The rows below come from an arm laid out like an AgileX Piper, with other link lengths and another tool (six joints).
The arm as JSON. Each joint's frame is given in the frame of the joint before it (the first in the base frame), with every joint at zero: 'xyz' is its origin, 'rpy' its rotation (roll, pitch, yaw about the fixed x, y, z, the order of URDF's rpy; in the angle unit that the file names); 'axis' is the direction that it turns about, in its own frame. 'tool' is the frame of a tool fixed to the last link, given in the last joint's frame.
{
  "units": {
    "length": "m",
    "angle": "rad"
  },
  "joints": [
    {
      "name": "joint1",
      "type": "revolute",
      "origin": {
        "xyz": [
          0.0,
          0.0,
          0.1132
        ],
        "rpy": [
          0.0,
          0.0,
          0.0
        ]
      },
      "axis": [
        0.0,
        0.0,
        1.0
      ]
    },
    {
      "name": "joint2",
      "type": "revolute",
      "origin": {
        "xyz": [
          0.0,
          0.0,
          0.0
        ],
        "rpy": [
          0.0,
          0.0,
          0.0
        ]
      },
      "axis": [
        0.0,
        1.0,
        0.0
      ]
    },
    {
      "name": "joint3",
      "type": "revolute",
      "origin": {
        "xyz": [
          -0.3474,
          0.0,
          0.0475
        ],
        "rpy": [
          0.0,
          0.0,
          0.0
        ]
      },
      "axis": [
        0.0,
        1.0,
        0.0
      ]
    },
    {
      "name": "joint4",
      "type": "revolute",
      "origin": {
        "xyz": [
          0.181,
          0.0,
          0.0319
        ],
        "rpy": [
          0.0,
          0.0,
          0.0
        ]
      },
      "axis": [
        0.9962,
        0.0,
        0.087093
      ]
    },
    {
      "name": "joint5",
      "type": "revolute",
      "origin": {
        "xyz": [
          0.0,
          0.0,
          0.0
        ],
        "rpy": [
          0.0,
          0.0,
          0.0
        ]
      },
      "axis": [
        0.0,
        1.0,
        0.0
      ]
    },
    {
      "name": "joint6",
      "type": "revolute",
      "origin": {
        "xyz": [
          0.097,
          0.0,
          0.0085
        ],
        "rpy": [
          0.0,
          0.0,
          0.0
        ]
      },
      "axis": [
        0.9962,
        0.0,
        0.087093
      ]
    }
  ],
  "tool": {
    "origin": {
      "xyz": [
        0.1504,
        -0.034,
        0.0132
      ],
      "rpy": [
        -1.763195,
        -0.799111,
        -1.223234
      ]
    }
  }
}
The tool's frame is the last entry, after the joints.
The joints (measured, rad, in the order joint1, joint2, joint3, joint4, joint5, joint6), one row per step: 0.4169, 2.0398, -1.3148, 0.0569, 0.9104, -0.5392; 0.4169, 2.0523, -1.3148, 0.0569, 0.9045, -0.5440; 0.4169, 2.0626, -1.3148, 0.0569, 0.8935, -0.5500; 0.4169, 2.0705, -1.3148, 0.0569, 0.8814, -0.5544; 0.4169, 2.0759, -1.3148, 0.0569, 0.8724, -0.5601; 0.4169, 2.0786, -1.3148, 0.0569, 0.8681, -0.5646; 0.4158, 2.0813, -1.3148, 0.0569, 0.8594, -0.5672; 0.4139, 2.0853, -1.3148, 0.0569, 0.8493, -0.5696; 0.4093, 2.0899, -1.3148, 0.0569, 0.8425, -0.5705; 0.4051, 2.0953, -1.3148, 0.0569, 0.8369, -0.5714; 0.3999, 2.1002, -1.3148, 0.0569, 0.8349, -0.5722; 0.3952, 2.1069, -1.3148, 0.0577, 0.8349, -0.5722
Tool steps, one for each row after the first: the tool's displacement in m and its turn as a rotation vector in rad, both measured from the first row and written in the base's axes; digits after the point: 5 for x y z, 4 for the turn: 0.00078, 0.00037, -0.00460, -0.0029, 0.0057, 0.0045; 0.00285, 0.00128, -0.00827, -0.0029, 0.0047, 0.0100; 0.00524, 0.00229, -0.01102, -0.0017, 0.0004, 0.0139; 0.00709, 0.00312, -0.01288, -0.0006, -0.0033, 0.0192; 0.00800, 0.00356, -0.01381, -0.0001, -0.0050, 0.0235; 0.01004, 0.00395, -0.01463, 0.0020, -0.0108, 0.0246; 0.01241, 0.00412, -0.01592, 0.0040, -0.0166, 0.0246; 0.01433, 0.00293, -0.01753, 0.0045, -0.0188, 0.0206; 0.01586, 0.00174, -0.01950, 0.0044, -0.0191, 0.0171; 0.01670, -0.00013, -0.02137, 0.0031, -0.0165, 0.0126; 0.01678, -0.00195, -0.02402, 0.0011, -0.0101, 0.0074
